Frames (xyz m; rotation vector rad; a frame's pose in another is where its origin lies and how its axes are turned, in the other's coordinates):
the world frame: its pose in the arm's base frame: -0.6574 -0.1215 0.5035 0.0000 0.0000 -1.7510
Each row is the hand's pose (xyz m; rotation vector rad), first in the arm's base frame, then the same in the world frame.
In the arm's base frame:
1: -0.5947 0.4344 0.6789 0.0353 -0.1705 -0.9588
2: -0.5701 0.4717 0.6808 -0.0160 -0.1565 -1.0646
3: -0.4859 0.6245 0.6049 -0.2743 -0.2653 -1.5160
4: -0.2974 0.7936 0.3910 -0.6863 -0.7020 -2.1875
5: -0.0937 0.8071 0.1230 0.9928 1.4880 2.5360
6: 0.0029 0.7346 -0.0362 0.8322 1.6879 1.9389
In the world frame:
1: -0.5581 -0.0379 0.1754 0.1516 -0.0811 0.7880
2: -0.5992 -0.0204 0.1773 0.1069 -0.1094 0.6830
3: -0.7647 0.0350 0.1014 0.0254 -0.3454 0.2162
4: -0.9648 0.1902 -0.1125 0.0803 -0.7894 -0.5521
5: -1.0146 0.3881 -0.3805 0.3760 -1.2734 -1.2397
6: -0.9606 0.4962 -0.5397 0.6978 -1.5733 -1.5598

